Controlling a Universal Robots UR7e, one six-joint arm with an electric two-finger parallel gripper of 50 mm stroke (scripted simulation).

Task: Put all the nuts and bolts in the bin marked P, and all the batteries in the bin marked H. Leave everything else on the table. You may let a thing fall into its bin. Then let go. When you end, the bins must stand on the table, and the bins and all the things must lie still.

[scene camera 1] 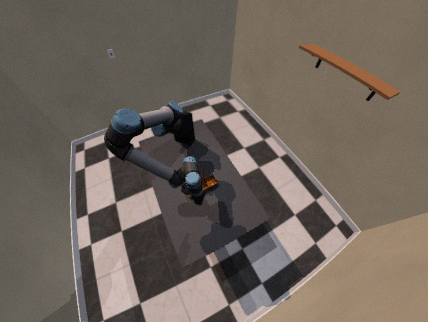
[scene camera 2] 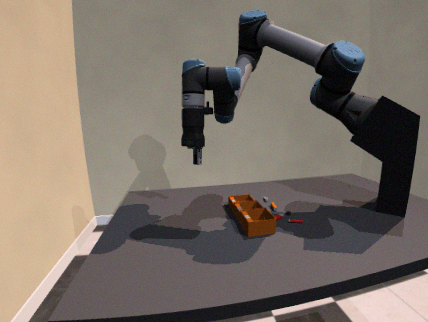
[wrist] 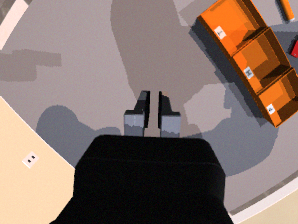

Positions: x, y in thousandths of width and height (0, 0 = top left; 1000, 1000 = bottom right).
Labels:
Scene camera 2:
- my gripper: 461, 511
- orange three-compartment bin: 609, 688
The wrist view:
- my gripper: 518, 458

